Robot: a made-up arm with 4 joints.
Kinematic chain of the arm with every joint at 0, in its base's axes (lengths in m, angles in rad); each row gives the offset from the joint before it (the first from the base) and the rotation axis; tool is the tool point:
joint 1: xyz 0 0 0.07 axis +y
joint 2: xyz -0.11 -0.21 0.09 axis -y
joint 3: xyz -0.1 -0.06 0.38 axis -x
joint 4: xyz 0.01 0 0.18 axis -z
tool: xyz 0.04 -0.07 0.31
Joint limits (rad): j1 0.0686..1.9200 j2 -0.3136..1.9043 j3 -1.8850..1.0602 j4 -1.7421..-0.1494
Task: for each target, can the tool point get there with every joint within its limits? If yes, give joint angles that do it. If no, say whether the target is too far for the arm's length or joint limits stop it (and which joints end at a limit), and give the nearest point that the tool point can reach.
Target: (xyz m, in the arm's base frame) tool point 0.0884 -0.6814 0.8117
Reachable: yes | joints 1.7214 1.7312 -1.0257 -1.2349
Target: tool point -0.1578 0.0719 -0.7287
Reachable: no: joint limits stop it (at a limit: joint 1, joint 2, joint 3, joint 4) | nearest point -0.6509 0.1826 -0.0100 | short by 0.879 m
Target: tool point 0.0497 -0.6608 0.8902
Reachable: yes | joints 0.9097 0.8056 -0.8216 -0.4283
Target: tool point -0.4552 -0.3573 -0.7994
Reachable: no: joint limits stop it (at a limit: joint 1, joint 2, joint 4) | nearest point -0.9009 -0.4578 -0.0904 | short by 0.843 m
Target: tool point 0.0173 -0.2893 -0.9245
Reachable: no: joint limits stop it (at a limit: joint 1, joint 2) | nearest point 0.8119 -0.3185 -0.3839 | short by 0.961 m
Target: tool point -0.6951 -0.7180 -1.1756
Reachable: no: too far | nearest point -0.8275 -0.5846 -0.0705 | short by 1.121 m
